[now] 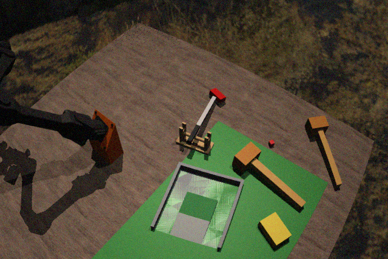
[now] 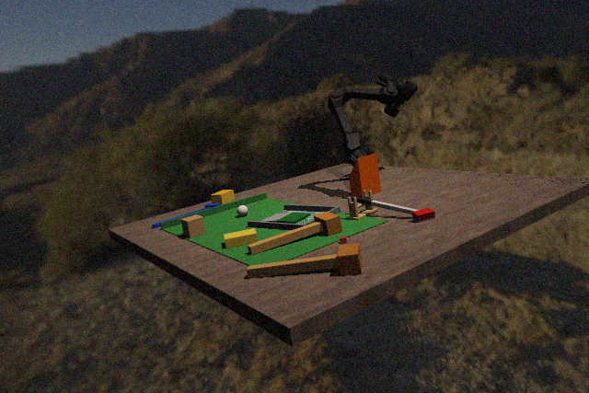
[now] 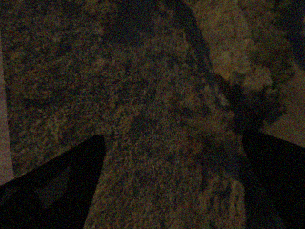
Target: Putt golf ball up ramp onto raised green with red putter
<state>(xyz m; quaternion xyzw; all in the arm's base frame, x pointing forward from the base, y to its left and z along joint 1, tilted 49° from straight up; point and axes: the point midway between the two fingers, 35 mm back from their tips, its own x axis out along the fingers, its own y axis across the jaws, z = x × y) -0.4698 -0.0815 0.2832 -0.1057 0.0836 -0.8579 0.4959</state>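
The white golf ball is 950 mm ahead of my gripper tip, 130 mm to the left of it and 260 mm below it. The rest, counted from my gripper tip: small red cube (870 mm ahead, 710 mm to the left, 280 mm below); wooden cube (1160 mm ahead, 200 mm to the left, 250 mm below); green mat (950 mm ahead, 320 mm to the left, 290 mm below).
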